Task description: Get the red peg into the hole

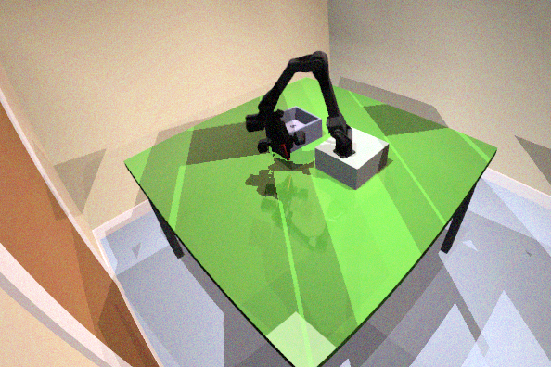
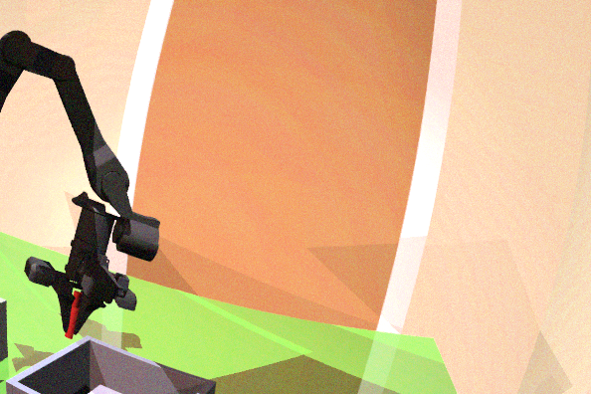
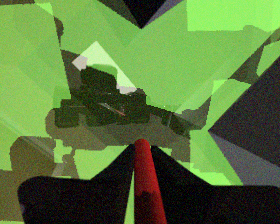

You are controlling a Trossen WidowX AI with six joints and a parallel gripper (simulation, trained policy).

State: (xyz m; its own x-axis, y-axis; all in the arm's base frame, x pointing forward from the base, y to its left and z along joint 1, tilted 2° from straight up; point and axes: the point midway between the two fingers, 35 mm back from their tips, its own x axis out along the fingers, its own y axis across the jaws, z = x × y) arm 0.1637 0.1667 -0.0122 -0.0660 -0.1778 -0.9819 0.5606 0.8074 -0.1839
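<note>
The pale plate lies 190 mm ahead of my gripper tip and 150 mm to the right of it. From my gripper tip the other things lie so: grey box (190 mm ahead, 150 mm to the right, 20 mm below); red peg (10 mm to the left, 30 mm above).
</note>
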